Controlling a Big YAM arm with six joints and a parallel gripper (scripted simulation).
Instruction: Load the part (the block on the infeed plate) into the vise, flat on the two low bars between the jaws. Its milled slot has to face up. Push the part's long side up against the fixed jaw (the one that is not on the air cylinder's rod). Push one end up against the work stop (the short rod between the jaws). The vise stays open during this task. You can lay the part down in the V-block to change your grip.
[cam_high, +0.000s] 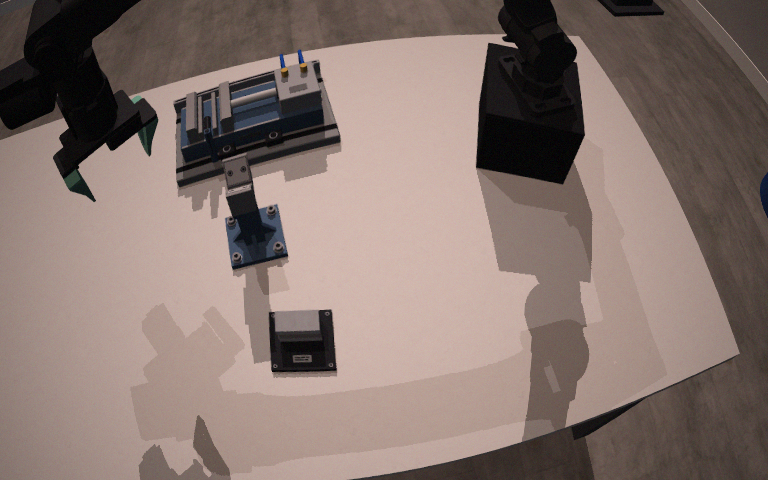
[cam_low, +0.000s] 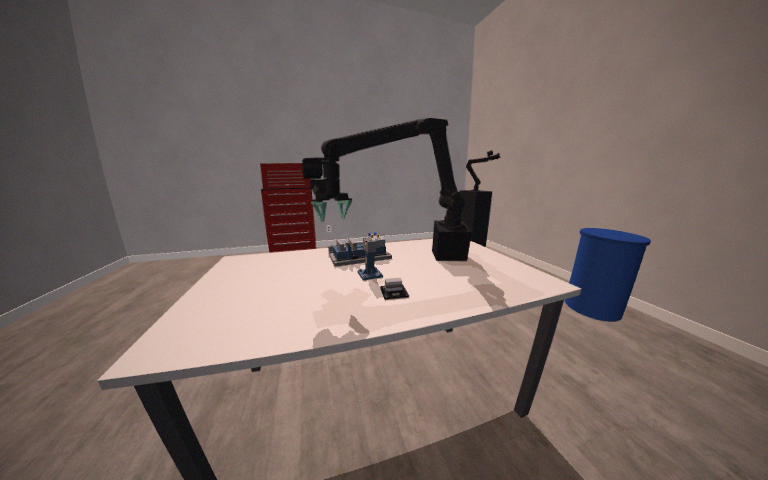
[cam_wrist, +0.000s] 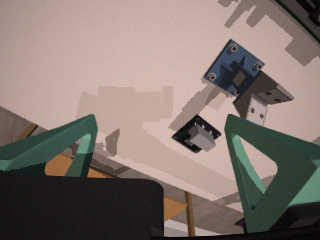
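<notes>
My gripper is now 24 cm above the part, 18 cm past it and 16 cm to the right of it. From my hand the other things lie so: fixed jaw 26 cm to the right, 19 cm below, 9 cm behind; moving jaw 25 cm to the right, 19 cm below, 15 cm behind; dark short rod 21 cm to the right, 18 cm below, 12 cm behind.
</notes>
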